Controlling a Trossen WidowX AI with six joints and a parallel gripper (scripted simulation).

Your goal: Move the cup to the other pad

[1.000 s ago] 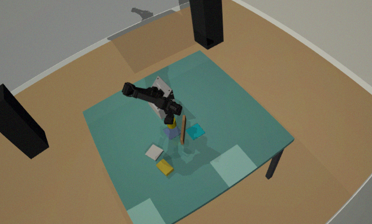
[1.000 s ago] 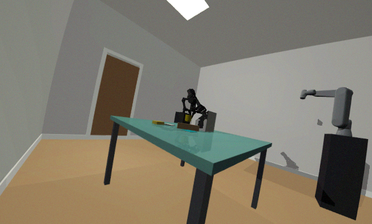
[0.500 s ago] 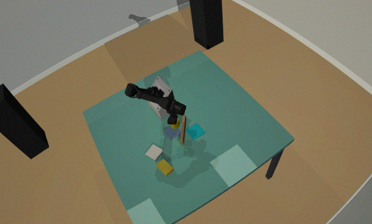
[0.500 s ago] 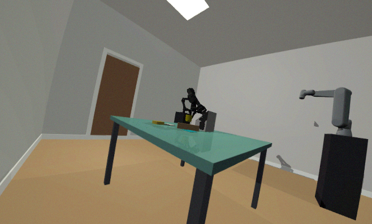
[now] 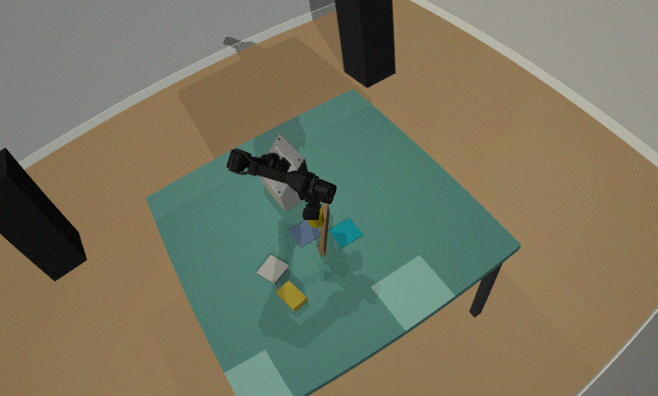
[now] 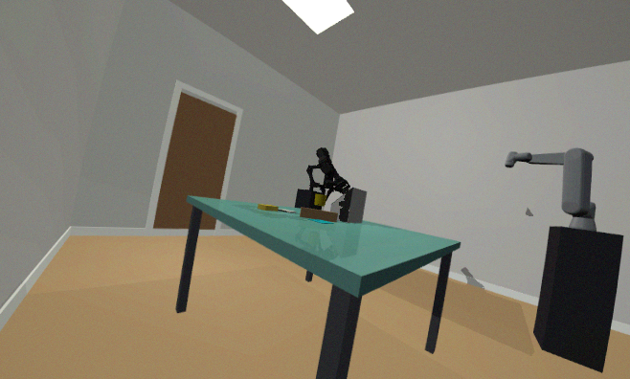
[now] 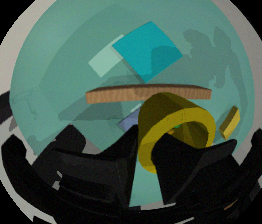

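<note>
Now: the cyan pad 9 cm ahead of my gripper tip, 7 cm to the left of it and 13 cm below it. From my gripper tip the other things lie so: wooden bar (4 cm ahead, 10 cm below); then yellow cup (2 cm ahead, 2 cm to the right); then blue-grey pad (2 cm behind, 7 cm to the right, 13 cm below).
</note>
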